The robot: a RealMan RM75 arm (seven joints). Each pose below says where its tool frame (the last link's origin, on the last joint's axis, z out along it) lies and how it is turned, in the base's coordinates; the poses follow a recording.
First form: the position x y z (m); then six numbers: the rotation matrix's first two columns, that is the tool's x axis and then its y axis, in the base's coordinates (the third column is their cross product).
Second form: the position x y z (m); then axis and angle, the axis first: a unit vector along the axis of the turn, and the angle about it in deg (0 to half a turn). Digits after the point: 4 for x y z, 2 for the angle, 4 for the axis.
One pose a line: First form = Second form
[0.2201 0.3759 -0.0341 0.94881 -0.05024 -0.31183 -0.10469 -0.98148 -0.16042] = [0.2201 0.3759 -0.0341 -0.9870 0.0395 0.1557 169.93]
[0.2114 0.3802 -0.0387 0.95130 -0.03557 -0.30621 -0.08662 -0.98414 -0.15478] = [0.2114 0.3802 -0.0387 -0.9877 0.0311 0.1535 170.43]
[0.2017 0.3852 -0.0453 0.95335 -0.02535 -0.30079 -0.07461 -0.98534 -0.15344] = [0.2017 0.3852 -0.0453 -0.9882 0.0255 0.1511 170.62]
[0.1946 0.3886 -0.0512 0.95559 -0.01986 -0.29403 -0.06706 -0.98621 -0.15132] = [0.1946 0.3886 -0.0512 -0.9888 0.0221 0.1478 170.82]
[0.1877 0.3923 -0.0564 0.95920 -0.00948 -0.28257 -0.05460 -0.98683 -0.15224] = [0.1877 0.3923 -0.0564 -0.9897 0.0163 0.1424 170.88]
